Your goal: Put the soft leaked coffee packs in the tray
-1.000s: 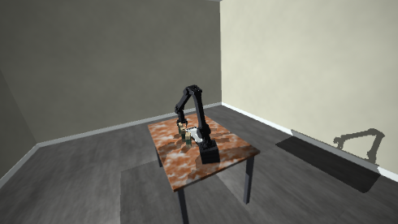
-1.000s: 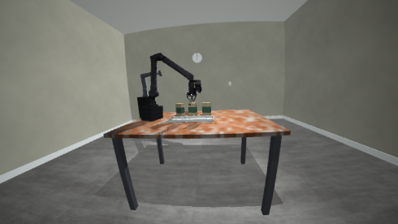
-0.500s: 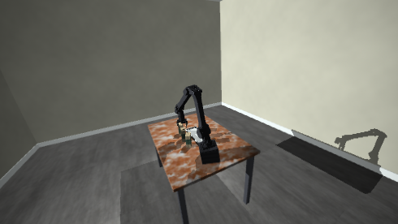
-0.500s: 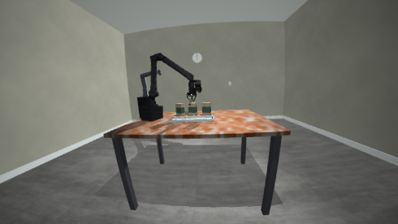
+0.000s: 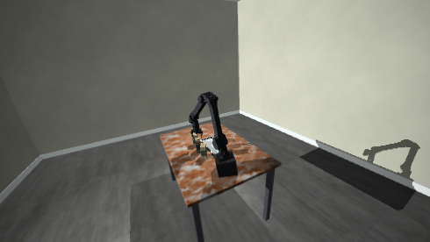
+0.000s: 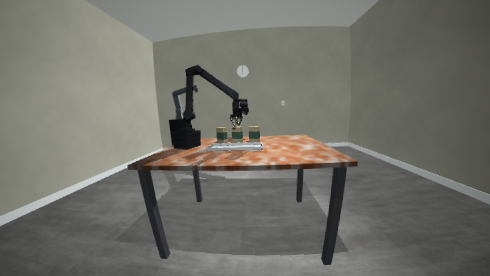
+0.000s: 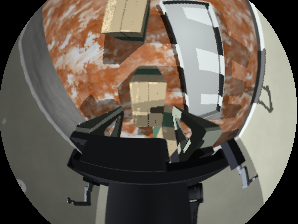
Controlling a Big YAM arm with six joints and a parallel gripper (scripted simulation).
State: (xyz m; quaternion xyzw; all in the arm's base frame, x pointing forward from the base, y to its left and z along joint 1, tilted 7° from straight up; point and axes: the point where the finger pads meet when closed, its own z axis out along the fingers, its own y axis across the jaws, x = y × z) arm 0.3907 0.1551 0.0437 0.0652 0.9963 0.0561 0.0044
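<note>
My hand is 170 mm to the left of the white tray, 150 mm above it and 40 mm short of it.
</note>
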